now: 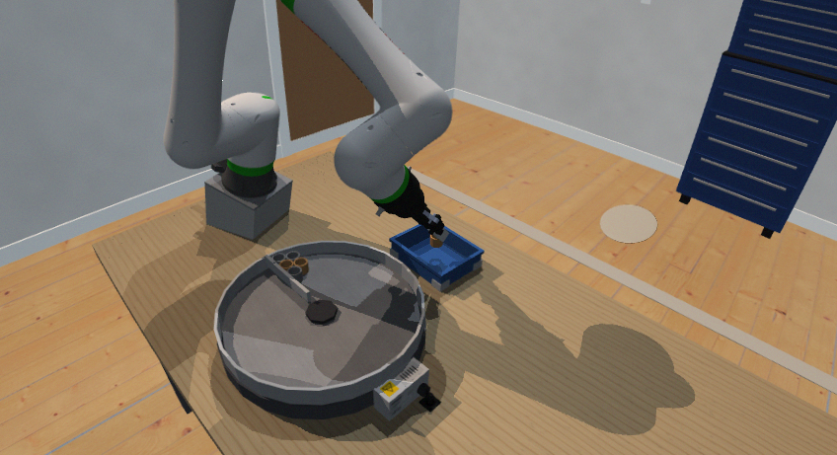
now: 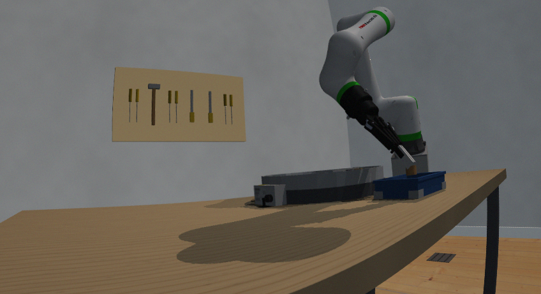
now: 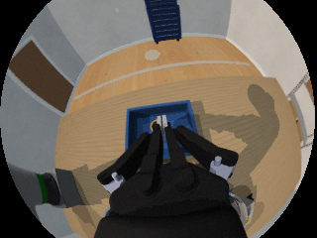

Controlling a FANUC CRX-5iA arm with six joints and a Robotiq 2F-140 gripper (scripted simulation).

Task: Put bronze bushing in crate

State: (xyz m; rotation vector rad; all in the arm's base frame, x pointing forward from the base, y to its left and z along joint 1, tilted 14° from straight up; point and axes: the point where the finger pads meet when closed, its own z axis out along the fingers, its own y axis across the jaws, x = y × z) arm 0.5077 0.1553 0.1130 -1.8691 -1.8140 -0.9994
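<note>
The blue crate lies 8 cm below my hand, 1 cm to the left of it and 1 cm behind it. Also, from my hand: round grey turning table: 33 cm to the right, 6 cm behind, 5 cm below.
</note>
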